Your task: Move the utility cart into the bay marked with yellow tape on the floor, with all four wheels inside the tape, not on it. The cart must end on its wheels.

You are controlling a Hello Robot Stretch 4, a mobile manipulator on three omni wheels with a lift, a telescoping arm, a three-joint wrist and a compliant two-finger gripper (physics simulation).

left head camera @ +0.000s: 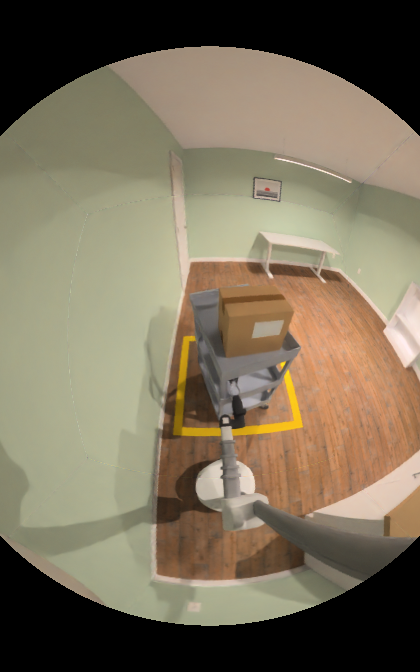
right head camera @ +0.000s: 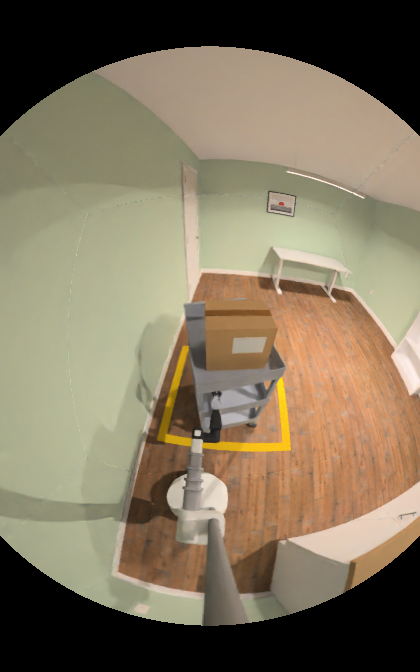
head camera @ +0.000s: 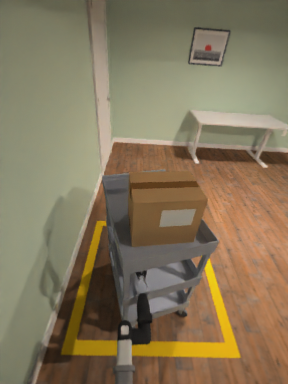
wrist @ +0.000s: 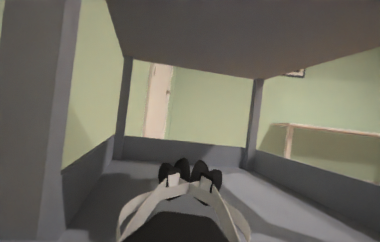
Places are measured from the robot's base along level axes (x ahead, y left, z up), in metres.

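Pixels of known places: gripper, fingertip midpoint: (wrist: 190,172).
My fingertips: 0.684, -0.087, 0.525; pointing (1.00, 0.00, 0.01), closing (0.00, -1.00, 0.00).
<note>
Behind a point stands the place of what it marks, as x, y, z.
The grey three-shelf utility cart (head camera: 170,254) @[0.576, -0.192, 0.823] (left head camera: 260,364) @[0.576, -0.190, 0.798] (right head camera: 240,376) @[0.579, -0.192, 0.834] (wrist: 252,120) @[1.192, -0.264, 0.608] stands upright over the yellow tape bay (head camera: 190,349) @[0.435, -0.432, -0.026] (left head camera: 270,428) @[0.428, -0.443, -0.026] (right head camera: 255,446) @[0.438, -0.441, -0.026]. A brown cardboard box (head camera: 145,220) @[0.662, -0.080, 0.944] (left head camera: 237,335) @[0.661, -0.074, 0.925] (right head camera: 220,350) @[0.663, -0.095, 0.916] sits on its top shelf. The near right wheel (head camera: 181,313) @[0.627, -0.403, 0.030] (left head camera: 264,407) @[0.623, -0.416, 0.011] (right head camera: 251,424) @[0.626, -0.404, 0.032] is inside the tape. The near left wheel is hidden behind my wrist, and the cart hides the far wheels and most of the far tape. My gripper (head camera: 141,275) (left head camera: 233,381) @[0.684, -0.087, 0.525] (right head camera: 216,395) @[0.684, -0.087, 0.525] (wrist: 190,172) @[0.684, -0.087, 0.525] is inside the cart, below the top shelf and above the middle shelf. Its fingertips are nearly together with nothing between them.
The green wall (head camera: 45,125) @[1.195, 0.465, 1.148] (left head camera: 115,300) @[0.770, 0.489, 1.094] (right head camera: 115,280) @[0.910, 0.481, 1.159] runs close along the bay's left side. A white table (head camera: 240,120) @[3.193, -1.840, 0.693] (left head camera: 300,242) @[3.146, -1.778, 0.693] (right head camera: 310,258) @[3.201, -1.771, 0.693] stands against the far wall. A white cabinet (left head camera: 345,525) @[-0.437, -0.612, 0.538] (right head camera: 310,570) is at the lower right, near my base (left head camera: 205,485) @[0.012, 0.132, 0.187] (right head camera: 215,492) @[0.049, -0.118, 0.187].
</note>
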